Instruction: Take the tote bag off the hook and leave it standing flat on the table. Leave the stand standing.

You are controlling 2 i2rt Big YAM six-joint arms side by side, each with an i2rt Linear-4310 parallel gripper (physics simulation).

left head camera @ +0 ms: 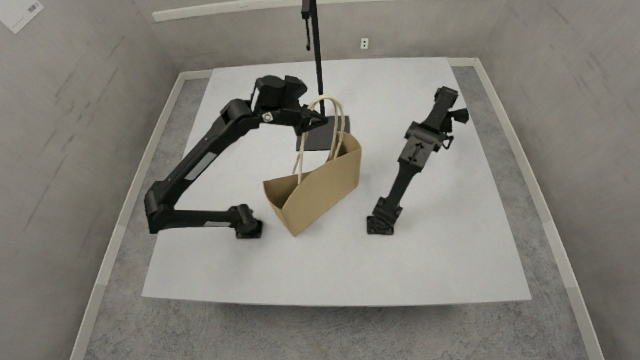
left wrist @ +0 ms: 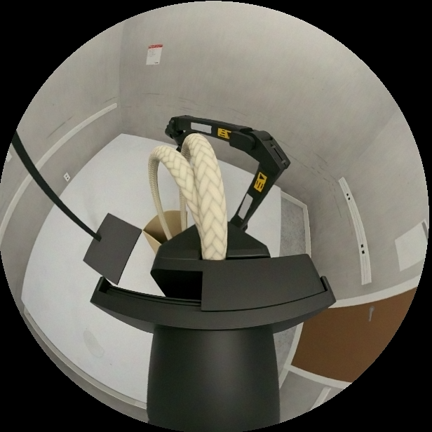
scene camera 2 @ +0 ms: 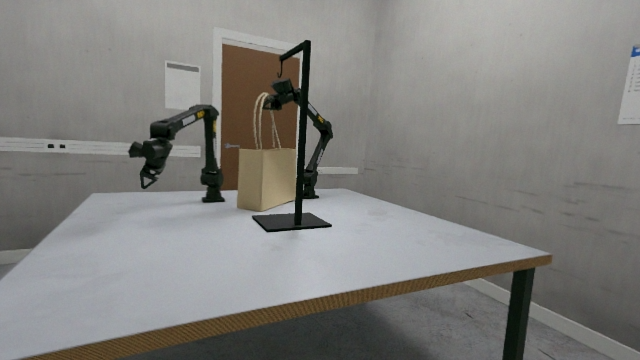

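The tan tote bag is upright, set diagonally, and its bottom appears to rest on the table. Its cream rope handles rise to my left gripper, which is shut on them, with loops arching above the fingers. The hook is free of the handles. The black stand stands upright. My right gripper is open and empty, away from the bag.
The stand's flat base lies behind the bag in the left head camera, and its post rises close to my left gripper. My right arm stands beside the bag. Walls surround the table, with a brown door in one.
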